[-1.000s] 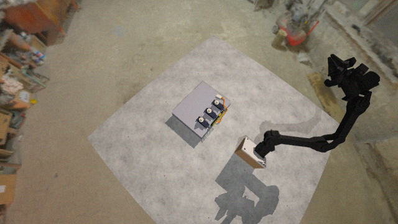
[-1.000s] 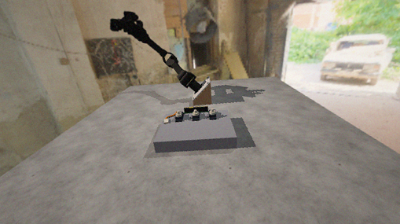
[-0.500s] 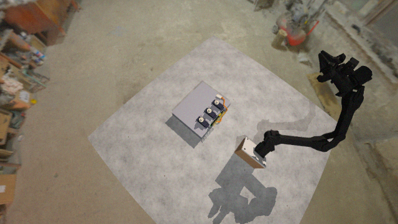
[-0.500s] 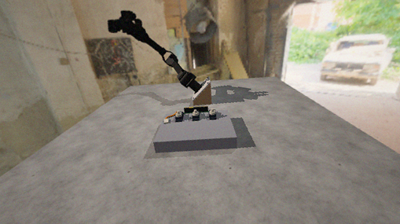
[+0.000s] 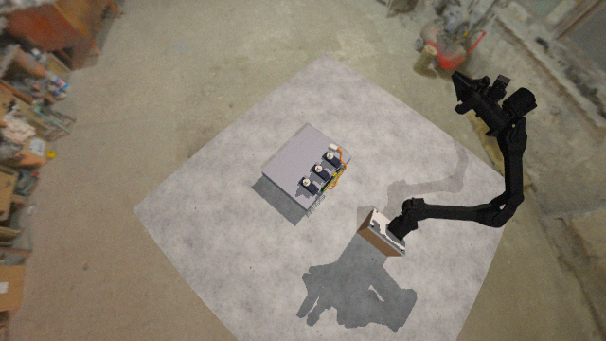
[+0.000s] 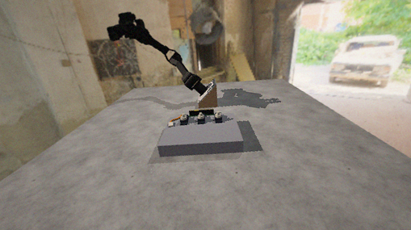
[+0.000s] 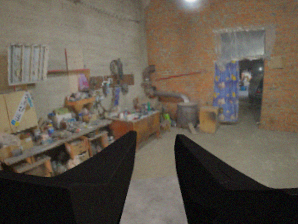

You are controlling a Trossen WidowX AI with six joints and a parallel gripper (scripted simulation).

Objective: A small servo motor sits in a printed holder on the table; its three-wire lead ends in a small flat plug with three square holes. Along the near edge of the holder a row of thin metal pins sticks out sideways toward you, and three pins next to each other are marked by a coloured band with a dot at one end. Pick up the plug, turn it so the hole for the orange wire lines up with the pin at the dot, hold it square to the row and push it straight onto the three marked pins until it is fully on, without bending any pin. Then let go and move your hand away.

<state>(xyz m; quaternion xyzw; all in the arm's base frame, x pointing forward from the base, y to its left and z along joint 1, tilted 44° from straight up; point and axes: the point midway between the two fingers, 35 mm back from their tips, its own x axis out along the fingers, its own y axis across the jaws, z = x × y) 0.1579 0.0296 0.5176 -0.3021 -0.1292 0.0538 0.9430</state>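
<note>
Right now my gripper tip is 80 mm short of the yellow band, 340 mm to the right of it and 380 mm above it. The rest, counted from my gripper tip: grey printed holder (230 mm ahead, 380 mm to the left, 430 mm below).
</note>
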